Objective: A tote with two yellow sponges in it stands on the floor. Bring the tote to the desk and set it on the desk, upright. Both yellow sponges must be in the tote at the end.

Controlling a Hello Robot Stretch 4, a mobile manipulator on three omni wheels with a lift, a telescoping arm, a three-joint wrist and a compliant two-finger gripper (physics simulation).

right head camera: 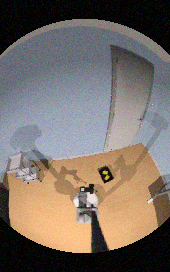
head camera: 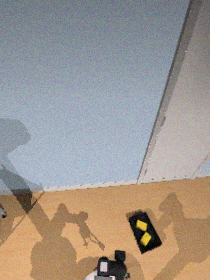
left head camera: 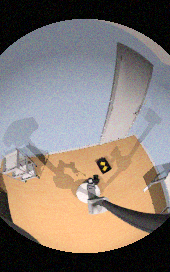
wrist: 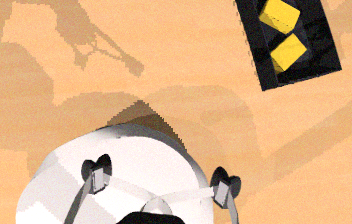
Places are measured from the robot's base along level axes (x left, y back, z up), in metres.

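Pixels of known places: gripper, fingertip midpoint: (wrist: 162,173); robot's base, link origin: (right head camera: 86,199).
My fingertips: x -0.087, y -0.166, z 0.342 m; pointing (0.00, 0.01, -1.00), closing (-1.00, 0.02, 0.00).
Observation:
Ahead of a thing's pixels: the offset from my fingertips to its middle. "spot": to the spot under its first point.
The black tote {dy -0.346, dx -0.311, dz -0.319 m} (head camera: 152,231) (left head camera: 107,170) (right head camera: 111,176) (wrist: 322,55) stands upright on the floor near the door. Two yellow sponges lie in it, one {dy -0.405, dx -0.300, dz -0.344 m} (head camera: 142,225) (wrist: 281,16) beside the other {dy -0.286, dx -0.322, dz -0.344 m} (head camera: 145,238) (wrist: 290,51). My gripper (wrist: 162,173) is open and empty, with its fingertips wide apart. It points down over my white round base in the wrist view, apart from the tote, which shows at the upper right. In the head camera view the fingers are hidden by the wrist. Part of a white table, apparently the desk (left head camera: 156,182) (right head camera: 159,194), shows at the right edge.
A pale door (head camera: 175,130) (left head camera: 127,95) (right head camera: 129,100) is in the blue wall behind the tote. A white shelf cart {spot: dy -0.216, dx +1.400, dz +0.293 m} (left head camera: 11,160) (right head camera: 15,162) stands at the left by the wall. Dark shadows of my arm fall on floor and wall.

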